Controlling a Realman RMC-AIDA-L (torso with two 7-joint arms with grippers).
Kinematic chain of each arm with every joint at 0, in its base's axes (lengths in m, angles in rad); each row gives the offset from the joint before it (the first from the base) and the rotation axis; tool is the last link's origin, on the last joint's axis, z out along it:
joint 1: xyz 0 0 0.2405 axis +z
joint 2: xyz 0 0 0 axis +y
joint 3: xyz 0 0 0.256 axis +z
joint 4: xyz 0 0 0 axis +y
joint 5: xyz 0 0 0.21 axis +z
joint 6: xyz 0 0 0 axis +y
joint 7: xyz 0 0 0.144 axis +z
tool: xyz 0 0 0
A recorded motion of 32 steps. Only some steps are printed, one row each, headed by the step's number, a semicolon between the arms.
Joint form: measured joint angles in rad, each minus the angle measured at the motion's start. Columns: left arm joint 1, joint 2, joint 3, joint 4, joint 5, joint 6, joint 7; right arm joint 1, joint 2, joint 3, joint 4, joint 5, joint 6, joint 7.
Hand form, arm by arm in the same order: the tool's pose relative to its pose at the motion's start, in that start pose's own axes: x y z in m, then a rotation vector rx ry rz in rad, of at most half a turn. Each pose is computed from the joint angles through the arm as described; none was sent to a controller.
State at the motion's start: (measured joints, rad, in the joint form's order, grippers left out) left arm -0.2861 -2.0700 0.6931 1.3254 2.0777 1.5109 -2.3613; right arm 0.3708 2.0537 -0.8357 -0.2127 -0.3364 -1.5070 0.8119
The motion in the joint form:
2: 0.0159 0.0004 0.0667 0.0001 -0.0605 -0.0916 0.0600; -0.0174 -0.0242 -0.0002 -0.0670 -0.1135 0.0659 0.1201
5: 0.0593 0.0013 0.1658 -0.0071 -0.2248 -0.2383 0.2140; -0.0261 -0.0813 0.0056 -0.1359 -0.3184 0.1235 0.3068
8: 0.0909 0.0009 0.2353 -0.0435 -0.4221 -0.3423 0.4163; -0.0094 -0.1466 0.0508 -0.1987 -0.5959 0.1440 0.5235
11: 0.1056 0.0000 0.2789 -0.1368 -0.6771 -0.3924 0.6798; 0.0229 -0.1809 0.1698 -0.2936 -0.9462 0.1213 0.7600
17: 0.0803 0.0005 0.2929 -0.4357 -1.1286 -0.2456 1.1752; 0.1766 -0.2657 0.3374 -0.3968 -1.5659 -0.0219 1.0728
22: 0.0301 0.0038 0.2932 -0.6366 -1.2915 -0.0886 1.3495; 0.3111 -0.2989 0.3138 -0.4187 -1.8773 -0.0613 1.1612
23: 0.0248 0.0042 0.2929 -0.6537 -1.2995 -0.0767 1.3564; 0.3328 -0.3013 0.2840 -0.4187 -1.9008 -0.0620 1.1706
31: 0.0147 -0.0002 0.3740 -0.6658 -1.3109 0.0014 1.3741; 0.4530 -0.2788 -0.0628 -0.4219 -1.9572 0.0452 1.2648
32: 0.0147 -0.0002 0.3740 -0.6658 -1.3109 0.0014 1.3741; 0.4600 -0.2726 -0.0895 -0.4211 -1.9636 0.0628 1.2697
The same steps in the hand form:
2: 0.0070 0.0035 0.0084 0.0024 0.0539 0.0733; -0.0014 -0.0025 0.0100 -0.0606 0.0889 0.0547
5: 0.0165 0.0104 0.0158 -0.0134 0.1863 0.1941; -0.0044 -0.0046 0.0245 -0.1657 0.2507 0.1140
8: 0.0226 0.0166 0.0198 -0.0411 0.3296 0.2945; -0.0077 -0.0036 0.0405 -0.2744 0.4515 0.1592
11: 0.0243 0.0185 0.0217 -0.0749 0.4988 0.3632; -0.0111 0.0007 0.0530 -0.3501 0.6626 0.1870
17: 0.0096 0.0141 0.0193 -0.1324 0.8129 0.4308; -0.0145 0.0147 0.0818 -0.4580 1.1003 0.1280
22: -0.0027 0.0159 0.0222 -0.1771 0.9526 0.4262; -0.0022 0.0323 0.1026 -0.5049 1.3767 -0.0198
23: -0.0039 0.0161 0.0229 -0.1823 0.9592 0.4212; 0.0015 0.0383 0.1063 -0.5236 1.4153 -0.0476
31: -0.0112 0.0397 0.0338 -0.3123 0.9456 0.4587; 0.0455 0.0836 0.1212 -0.6118 1.6421 -0.2982
32: -0.0112 0.0397 0.0338 -0.3123 0.9456 0.4587; 0.0503 0.0864 0.1210 -0.6145 1.6537 -0.3238

